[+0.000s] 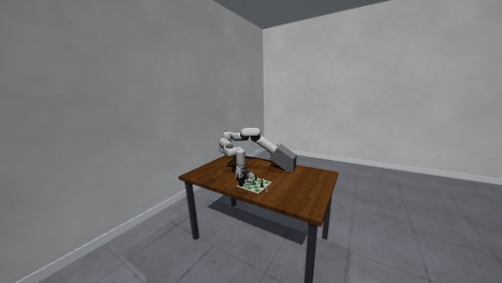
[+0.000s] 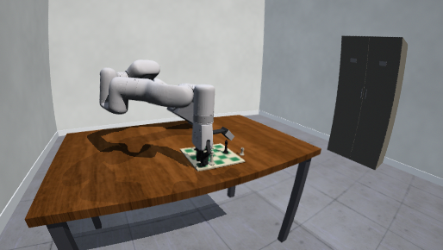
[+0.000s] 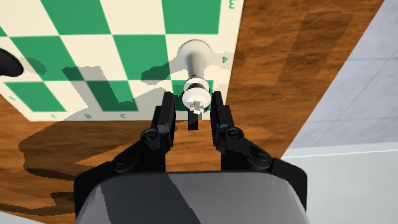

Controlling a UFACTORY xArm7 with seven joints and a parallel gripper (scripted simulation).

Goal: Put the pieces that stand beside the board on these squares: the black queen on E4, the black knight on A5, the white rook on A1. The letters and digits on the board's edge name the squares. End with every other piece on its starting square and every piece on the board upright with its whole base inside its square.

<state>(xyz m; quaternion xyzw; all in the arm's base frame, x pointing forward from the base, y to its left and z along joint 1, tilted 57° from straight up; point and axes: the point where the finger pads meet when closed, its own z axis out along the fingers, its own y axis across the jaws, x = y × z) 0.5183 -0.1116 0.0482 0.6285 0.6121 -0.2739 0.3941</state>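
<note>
The black knight is 1 cm below my hand. The rest, counted from my hand: cream board 8 cm to the left, 7 cm behind, 3 cm below; then black queen 16 cm to the left, 6 cm behind; then short black piece 15 cm behind, 5 cm to the left.
</note>
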